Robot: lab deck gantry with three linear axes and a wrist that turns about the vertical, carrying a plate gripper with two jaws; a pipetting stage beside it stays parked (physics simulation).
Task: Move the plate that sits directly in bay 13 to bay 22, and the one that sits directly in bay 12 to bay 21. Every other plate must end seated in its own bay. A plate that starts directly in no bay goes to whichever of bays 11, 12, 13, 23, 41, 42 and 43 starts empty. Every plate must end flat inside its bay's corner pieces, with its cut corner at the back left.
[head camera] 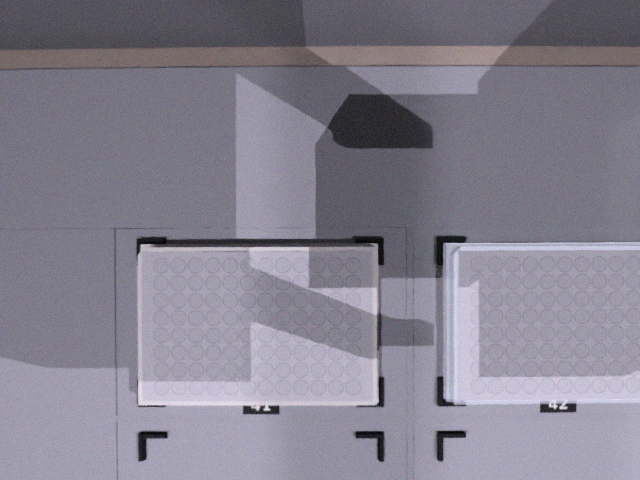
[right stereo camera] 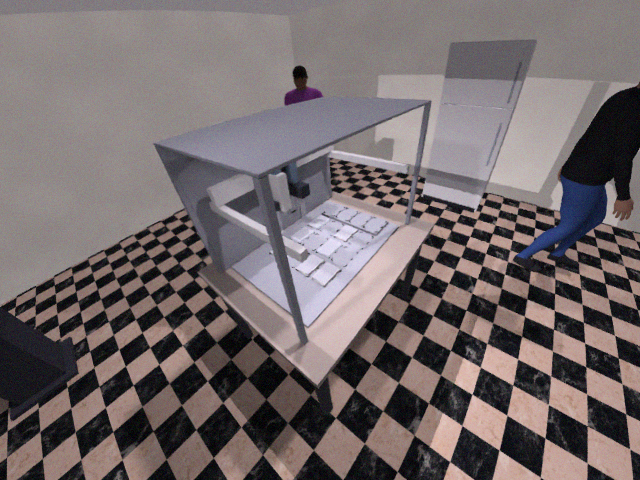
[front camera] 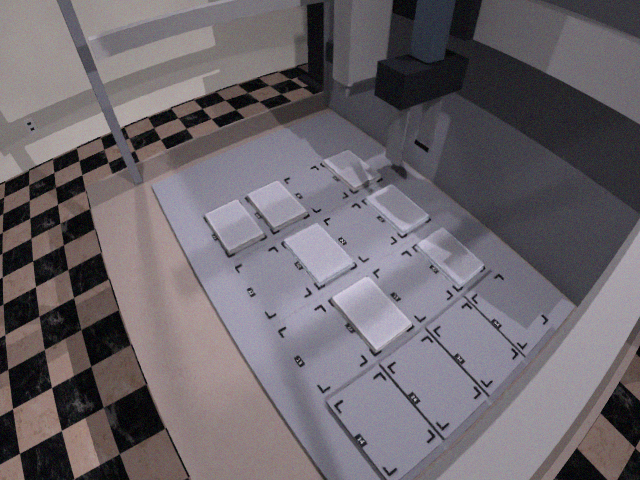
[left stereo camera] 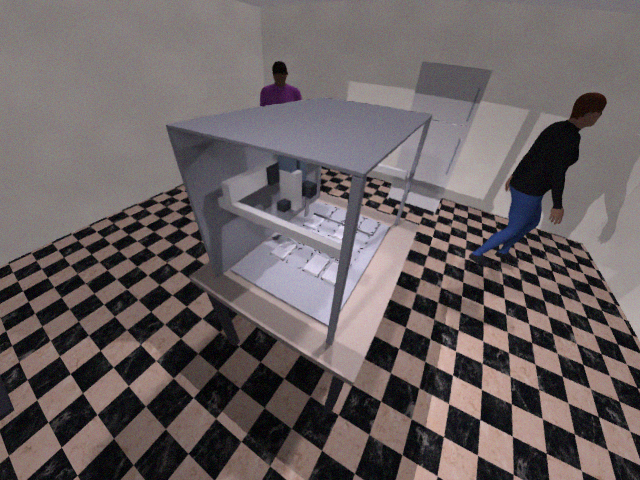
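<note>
My gripper is open and empty, high above the back of the deck near bays 41 and 42. The bay 41 plate and bay 42 plate look flat inside their corner pieces. The bay 42 plate's cut corner shows at the back left. Another plate sits in bay 43. In the front view, plates also sit in bay 11, bay 21, bay 22 and bay 23. Bay 12 and bay 13 hold no plate.
The white pipetting stage stands beside the gripper's carriage. Bay 31, bay 32 and bay 33 hold no plates. A frame post partly blocks the stereo views. Two people stand outside the enclosure.
</note>
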